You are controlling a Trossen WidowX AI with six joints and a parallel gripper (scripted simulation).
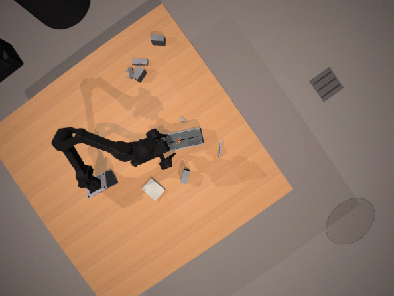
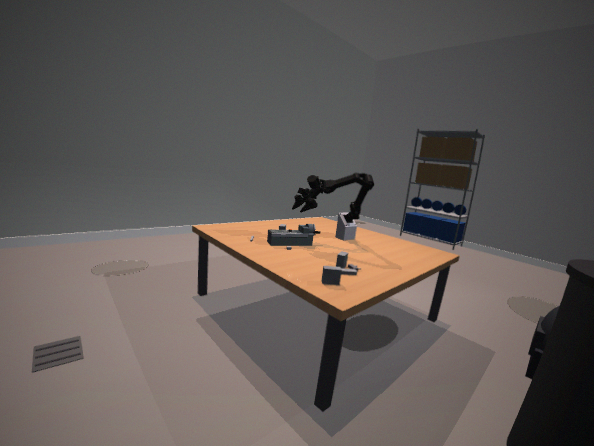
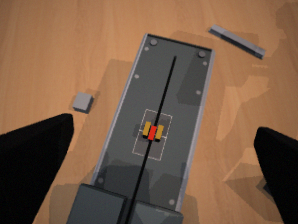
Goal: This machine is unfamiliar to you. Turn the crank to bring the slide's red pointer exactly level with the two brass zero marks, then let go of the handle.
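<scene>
Right now the dark crank handle is 150 mm behind my gripper tip, 40 mm to the left of it and 130 mm below it. From my gripper tip the other things lie so: red pointer: 30 mm ahead, 120 mm below; small grey cube: 100 mm ahead, 100 mm to the left, 190 mm below; thin grey bar: 210 mm ahead, 140 mm to the right, 200 mm below.
</scene>
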